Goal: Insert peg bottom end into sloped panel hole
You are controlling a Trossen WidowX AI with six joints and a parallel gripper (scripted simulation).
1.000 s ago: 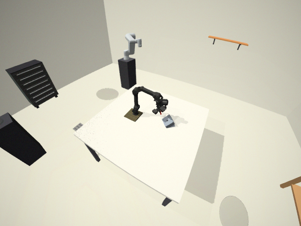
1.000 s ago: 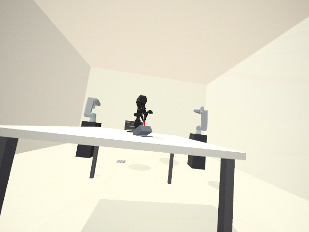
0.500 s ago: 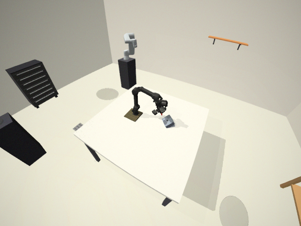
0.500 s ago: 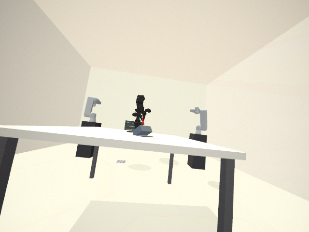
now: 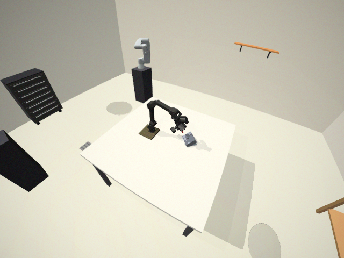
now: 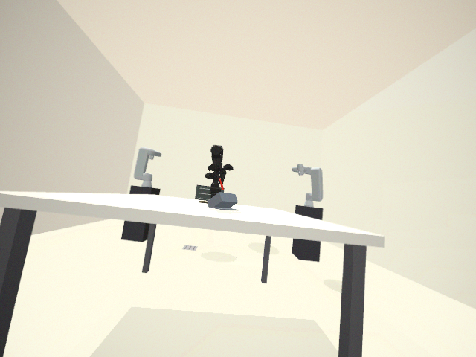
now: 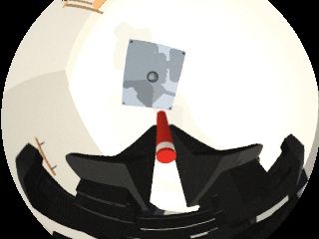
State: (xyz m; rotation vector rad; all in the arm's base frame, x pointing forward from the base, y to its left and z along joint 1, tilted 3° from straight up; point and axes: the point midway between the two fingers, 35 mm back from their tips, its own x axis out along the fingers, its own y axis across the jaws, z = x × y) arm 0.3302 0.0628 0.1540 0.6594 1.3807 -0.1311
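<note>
My gripper tip is now 110 mm above the sloped panel, 90 mm short of it and 30 mm to the right of it. The rest, counted from my gripper tip: red peg: 20 mm above, 10 mm to the right.
</note>
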